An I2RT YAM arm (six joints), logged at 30 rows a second.
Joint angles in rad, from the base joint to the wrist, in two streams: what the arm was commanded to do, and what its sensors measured. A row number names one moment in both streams.
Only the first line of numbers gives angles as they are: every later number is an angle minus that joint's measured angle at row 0.
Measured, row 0:
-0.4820, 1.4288, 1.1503, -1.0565, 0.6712, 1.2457
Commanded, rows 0 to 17:
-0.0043, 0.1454, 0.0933, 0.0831, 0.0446, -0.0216
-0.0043, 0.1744, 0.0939, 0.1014, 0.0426, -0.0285
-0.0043, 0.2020, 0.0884, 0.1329, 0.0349, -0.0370
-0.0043, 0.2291, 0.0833, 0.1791, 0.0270, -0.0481
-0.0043, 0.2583, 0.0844, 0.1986, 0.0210, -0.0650
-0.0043, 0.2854, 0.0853, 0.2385, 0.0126, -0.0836
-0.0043, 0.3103, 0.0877, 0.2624, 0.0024, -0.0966
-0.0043, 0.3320, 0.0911, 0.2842, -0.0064, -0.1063
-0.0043, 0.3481, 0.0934, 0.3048, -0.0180, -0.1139
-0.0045, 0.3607, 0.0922, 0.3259, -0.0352, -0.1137
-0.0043, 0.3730, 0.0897, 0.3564, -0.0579, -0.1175
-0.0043, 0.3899, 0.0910, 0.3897, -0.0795, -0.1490
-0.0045, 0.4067, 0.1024, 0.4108, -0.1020, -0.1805
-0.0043, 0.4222, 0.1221, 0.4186, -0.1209, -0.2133
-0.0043, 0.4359, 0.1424, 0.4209, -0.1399, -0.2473
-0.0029, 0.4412, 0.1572, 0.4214, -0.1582, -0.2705
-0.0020, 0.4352, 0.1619, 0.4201, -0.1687, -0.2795
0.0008, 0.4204, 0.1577, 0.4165, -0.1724, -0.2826
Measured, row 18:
0.0008, 0.4463, 0.1114, 0.3788, -0.1209, -0.1934
